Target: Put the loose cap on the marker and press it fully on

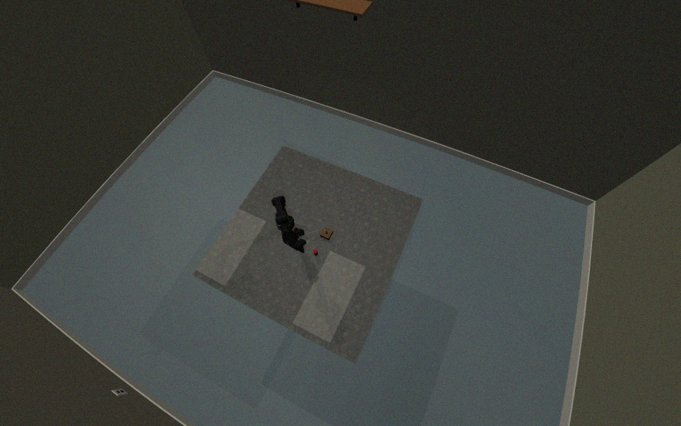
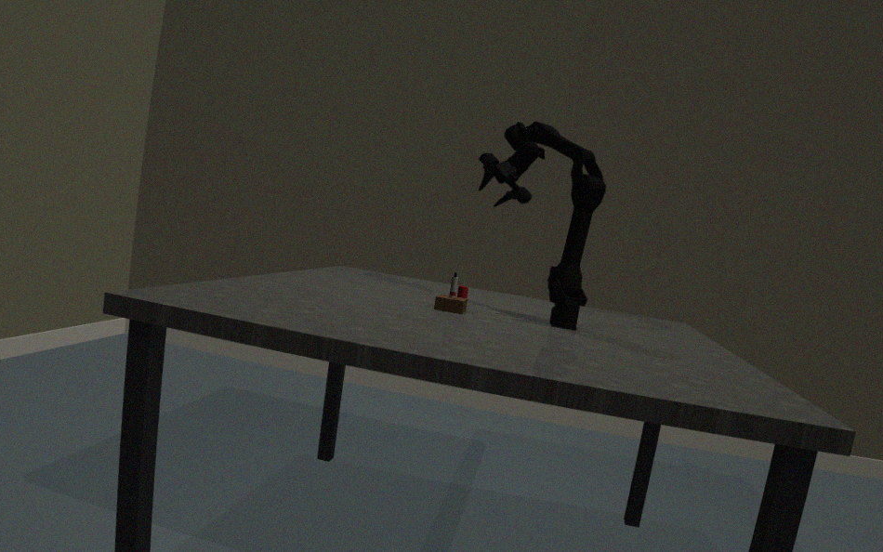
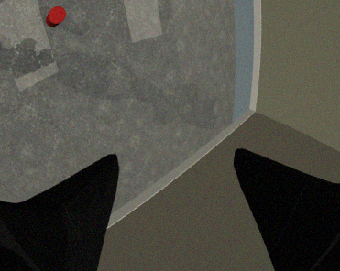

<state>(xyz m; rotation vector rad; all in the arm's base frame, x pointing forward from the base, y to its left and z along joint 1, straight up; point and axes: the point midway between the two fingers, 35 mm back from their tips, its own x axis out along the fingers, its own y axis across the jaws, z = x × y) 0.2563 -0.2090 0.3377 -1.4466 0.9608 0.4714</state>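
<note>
Right now the red cap is 29 cm below my gripper tip, 11 cm to the left of it and 1 cm ahead of it. The rest, counted from my gripper tip: wooden holder block 29 cm below, 28 cm to the left, 2 cm ahead.
</note>
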